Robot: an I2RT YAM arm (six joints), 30 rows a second.
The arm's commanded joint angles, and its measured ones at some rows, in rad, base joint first. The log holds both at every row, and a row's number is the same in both.
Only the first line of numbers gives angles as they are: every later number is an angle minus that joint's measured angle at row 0.
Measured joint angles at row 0: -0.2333 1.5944 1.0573 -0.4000 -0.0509 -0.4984
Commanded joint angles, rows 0 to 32: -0.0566 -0.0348 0.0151 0.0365 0.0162 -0.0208; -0.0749 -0.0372 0.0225 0.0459 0.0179 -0.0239; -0.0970 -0.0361 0.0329 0.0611 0.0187 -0.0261; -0.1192 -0.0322 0.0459 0.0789 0.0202 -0.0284; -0.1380 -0.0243 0.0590 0.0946 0.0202 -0.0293; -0.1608 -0.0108 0.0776 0.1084 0.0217 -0.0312; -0.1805 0.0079 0.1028 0.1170 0.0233 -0.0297; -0.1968 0.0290 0.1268 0.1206 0.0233 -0.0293; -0.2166 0.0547 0.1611 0.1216 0.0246 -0.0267; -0.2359 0.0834 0.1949 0.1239 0.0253 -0.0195; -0.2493 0.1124 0.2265 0.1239 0.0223 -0.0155; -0.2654 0.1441 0.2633 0.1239 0.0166 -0.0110; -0.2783 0.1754 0.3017 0.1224 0.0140 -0.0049; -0.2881 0.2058 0.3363 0.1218 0.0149 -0.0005; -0.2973 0.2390 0.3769 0.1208 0.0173 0.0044; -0.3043 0.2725 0.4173 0.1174 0.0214 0.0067; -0.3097 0.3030 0.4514 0.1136 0.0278 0.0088; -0.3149 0.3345 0.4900 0.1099 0.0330 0.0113; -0.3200 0.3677 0.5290 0.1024 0.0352 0.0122; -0.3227 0.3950 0.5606 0.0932 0.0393 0.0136; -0.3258 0.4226 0.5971 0.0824 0.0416 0.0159; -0.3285 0.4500 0.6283 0.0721 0.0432 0.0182; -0.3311 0.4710 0.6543 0.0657 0.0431 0.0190; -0.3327 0.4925 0.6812 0.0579 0.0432 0.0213; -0.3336 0.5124 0.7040 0.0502 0.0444 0.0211; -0.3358 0.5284 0.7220 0.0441 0.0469 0.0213; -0.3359 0.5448 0.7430 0.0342 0.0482 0.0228; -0.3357 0.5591 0.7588 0.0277 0.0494 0.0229; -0.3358 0.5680 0.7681 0.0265 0.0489 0.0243; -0.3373 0.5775 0.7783 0.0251 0.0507 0.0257; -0.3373 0.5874 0.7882 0.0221 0.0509 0.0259; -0.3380 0.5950 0.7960 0.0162 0.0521 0.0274; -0.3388 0.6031 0.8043 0.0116 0.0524 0.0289
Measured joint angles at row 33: -0.3326 0.5897 0.7454 0.0458 0.0450 0.0111
